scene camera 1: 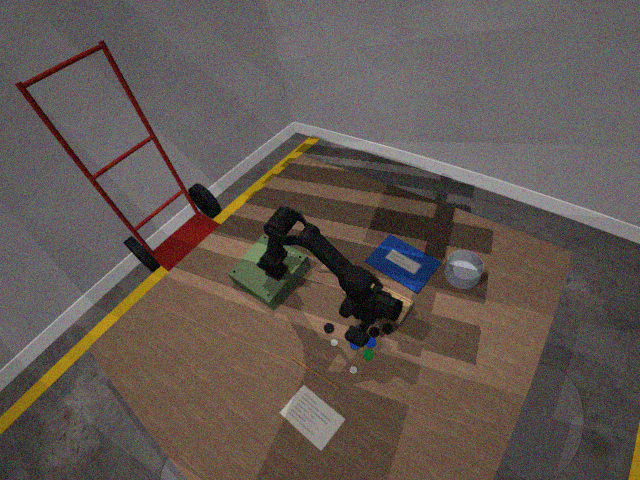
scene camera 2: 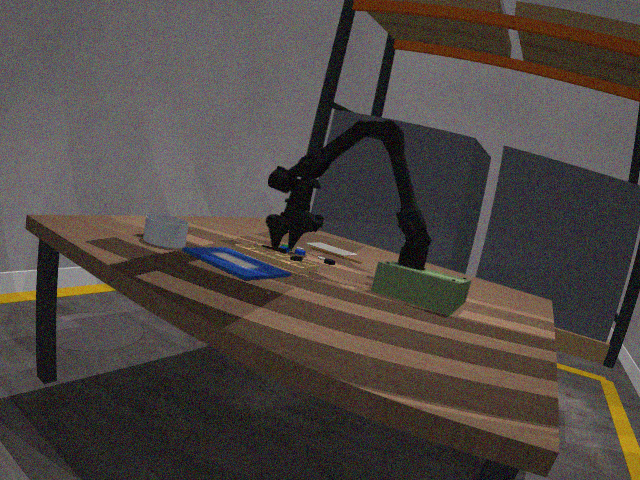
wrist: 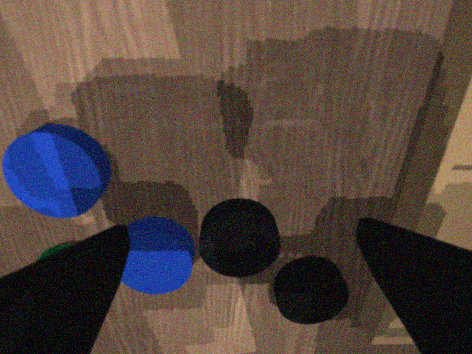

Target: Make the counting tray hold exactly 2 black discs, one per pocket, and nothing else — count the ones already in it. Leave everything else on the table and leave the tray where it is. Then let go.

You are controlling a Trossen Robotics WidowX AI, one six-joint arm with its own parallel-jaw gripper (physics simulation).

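My gripper [scene camera 1: 371, 332] [scene camera 2: 283, 248] [wrist: 245, 232] is open, low over the discs, with nothing held. In the wrist view, one black disc [wrist: 240, 238] lies between the fingertips and another black disc [wrist: 311, 290] lies lower right, towards the right finger. A third black disc [scene camera 1: 328, 327] [scene camera 2: 329, 261] lies apart, on the side of the green base. A blue disc [wrist: 159, 260] is beside the left fingertip; a second blue disc [wrist: 56, 172] lies farther left. The wooden counting tray [scene camera 1: 407, 306] [wrist: 456, 160] is beside the discs, mostly hidden by the arm; its pockets' contents cannot be told.
A green disc [scene camera 1: 368, 354] and white discs [scene camera 1: 333, 342] [scene camera 1: 353, 369] lie near the blue ones. A blue panel [scene camera 1: 378, 257] [scene camera 2: 206, 253] and a clear round container [scene camera 1: 463, 269] [scene camera 2: 165, 231] stand beyond the tray. A thin stick [scene camera 1: 315, 372] and a printed sheet [scene camera 1: 312, 417] lie opposite.
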